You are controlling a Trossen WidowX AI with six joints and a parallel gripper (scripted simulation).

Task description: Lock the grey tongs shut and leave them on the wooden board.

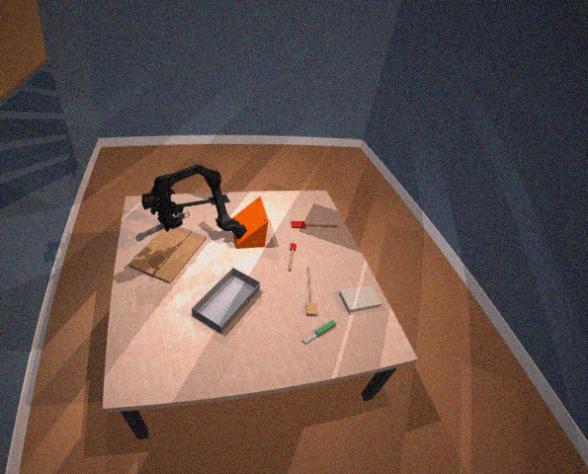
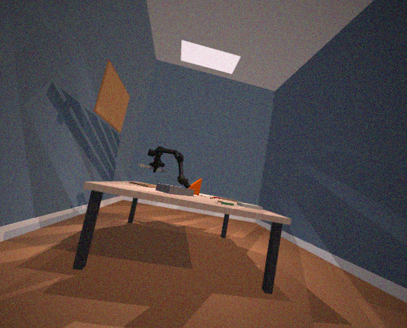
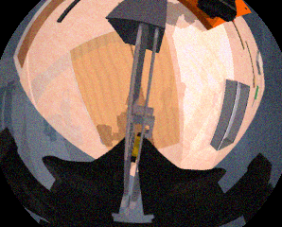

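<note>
Now: gripper tip 10 mm past the wooden board and 140 mm above it. The rest, counted from my gripper tip: grey roasting tin 380 mm ahead, 200 mm to the left, 120 mm below; then red-tipped tool 150 mm ahead, 620 mm to the left, 140 mm below; then black bar 380 mm behind, 280 mm to the left, 140 mm below.
</note>
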